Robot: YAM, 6 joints.
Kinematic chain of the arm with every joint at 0, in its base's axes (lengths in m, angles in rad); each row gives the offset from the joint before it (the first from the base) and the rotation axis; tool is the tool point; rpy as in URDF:
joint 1: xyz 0 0 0.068 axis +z
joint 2: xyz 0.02 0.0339 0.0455 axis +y
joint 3: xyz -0.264 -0.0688 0 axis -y
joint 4: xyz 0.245 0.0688 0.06 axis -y
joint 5: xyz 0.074 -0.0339 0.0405 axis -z
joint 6: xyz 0.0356 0 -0.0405 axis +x
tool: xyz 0 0 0 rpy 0 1.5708 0
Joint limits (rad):
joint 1: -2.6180..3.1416
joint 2: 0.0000..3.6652
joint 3: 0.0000..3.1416
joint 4: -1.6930..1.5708
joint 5: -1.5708..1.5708
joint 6: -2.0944..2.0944
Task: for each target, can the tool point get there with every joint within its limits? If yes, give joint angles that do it. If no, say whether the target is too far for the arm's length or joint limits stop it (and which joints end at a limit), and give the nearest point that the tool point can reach.
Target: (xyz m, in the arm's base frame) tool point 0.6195 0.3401 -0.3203
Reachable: no: too far | nearest point 0.4828 0.2651 -0.2176 | short by 0.187 m
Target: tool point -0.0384 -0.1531 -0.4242
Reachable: no: joint limits stop it (at a limit: joint 2) | nearest point -0.0413 -0.1645 -0.3716 | short by 0.054 m
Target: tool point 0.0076 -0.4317 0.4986
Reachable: yes | joints 1.6677 0.7076 2.7811 0.7311 -1.2883 0.3515
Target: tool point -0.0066 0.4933 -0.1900
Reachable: yes | joints 1.5888 3.1760 2.0175 0.1276 0.0629 1.2411
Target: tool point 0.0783 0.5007 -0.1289
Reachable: yes | joints 1.4804 3.2763 2.5447 -0.8191 1.1682 -1.1961
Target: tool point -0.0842 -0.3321 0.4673
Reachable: yes | joints 1.2832 0.3720 2.5126 -1.2381 0.3871 -0.5828
